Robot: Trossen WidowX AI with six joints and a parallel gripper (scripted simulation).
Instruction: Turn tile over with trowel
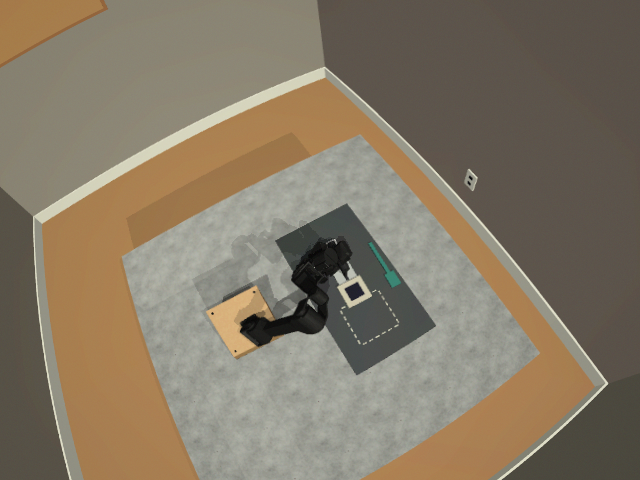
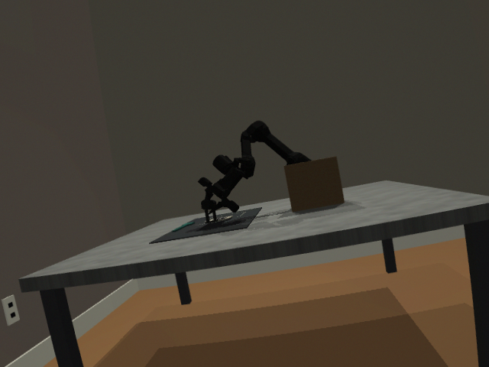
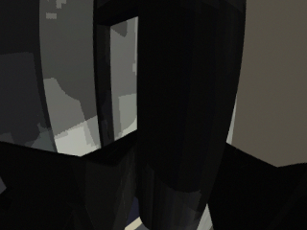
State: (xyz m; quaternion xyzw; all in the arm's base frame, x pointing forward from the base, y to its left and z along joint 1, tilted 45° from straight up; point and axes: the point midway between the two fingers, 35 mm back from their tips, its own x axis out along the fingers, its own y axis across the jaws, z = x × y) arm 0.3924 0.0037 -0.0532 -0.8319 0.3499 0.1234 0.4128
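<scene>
The dark mat lies 8 cm below my gripper tip, 6 cm to the right of it and 2 cm behind it. From my gripper tip the other things lie so: cream tile 10 cm to the right, 5 cm below, 4 cm behind; then small trowel 3 cm behind, 1 cm below; then teal flat tool 12 cm ahead, 9 cm to the right, 5 cm below.
</scene>
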